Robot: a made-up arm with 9 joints. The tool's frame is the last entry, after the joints.
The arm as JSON. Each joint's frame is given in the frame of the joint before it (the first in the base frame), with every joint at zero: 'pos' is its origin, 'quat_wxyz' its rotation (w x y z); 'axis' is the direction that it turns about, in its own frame. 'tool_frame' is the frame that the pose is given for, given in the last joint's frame.
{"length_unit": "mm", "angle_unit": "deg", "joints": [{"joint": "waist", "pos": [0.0, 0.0, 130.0], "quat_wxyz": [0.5, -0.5, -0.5, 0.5], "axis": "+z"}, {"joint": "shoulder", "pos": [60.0, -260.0, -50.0], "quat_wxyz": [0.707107, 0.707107, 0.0, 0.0], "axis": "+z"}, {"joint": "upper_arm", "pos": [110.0, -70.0, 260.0], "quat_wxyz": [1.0, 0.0, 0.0, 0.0], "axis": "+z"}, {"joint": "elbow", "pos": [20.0, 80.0, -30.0], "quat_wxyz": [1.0, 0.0, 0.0, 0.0], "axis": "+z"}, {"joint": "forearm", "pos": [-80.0, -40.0, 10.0], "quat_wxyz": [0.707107, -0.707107, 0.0, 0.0], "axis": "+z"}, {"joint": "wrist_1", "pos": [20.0, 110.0, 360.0], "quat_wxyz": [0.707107, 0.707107, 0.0, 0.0], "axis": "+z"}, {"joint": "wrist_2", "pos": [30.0, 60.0, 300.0], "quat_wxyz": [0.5, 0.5, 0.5, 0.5], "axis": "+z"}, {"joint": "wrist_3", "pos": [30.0, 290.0, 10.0], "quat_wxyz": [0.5, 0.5, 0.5, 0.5], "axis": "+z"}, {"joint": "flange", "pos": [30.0, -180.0, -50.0], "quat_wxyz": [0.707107, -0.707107, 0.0, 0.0], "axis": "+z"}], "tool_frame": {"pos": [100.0, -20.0, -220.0], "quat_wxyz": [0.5, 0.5, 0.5, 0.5]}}
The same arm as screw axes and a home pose.
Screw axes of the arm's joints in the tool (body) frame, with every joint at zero. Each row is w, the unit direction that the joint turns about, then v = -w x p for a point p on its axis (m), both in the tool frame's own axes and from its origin. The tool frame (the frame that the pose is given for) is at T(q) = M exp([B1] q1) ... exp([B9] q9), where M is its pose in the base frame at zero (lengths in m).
B1: w -1 0 0 v 0.0000 1.1100 0.2300
B2: w 0 0 1 v 0.2900 -0.3900 0.0000
B3: w 0 0 1 v 0.4000 -0.4600 0.0000
B4: w 0 0 1 v 0.4200 -0.3800 0.0000
B5: w -1 0 0 v 0.0000 0.6100 0.3400
B6: w 0 0 1 v 0.3600 -0.0600 0.0000
B7: w 0 1 0 v 0.4200 0.0000 0.0000
B8: w -1 0 0 v 0.0000 0.1300 0.4000
B9: w 0 1 0 v 0.1000 0.0000 0.0200
M: xyz -0.3400 -0.2300 1.2400 (m) quaternion w x y z 1 0 0 0

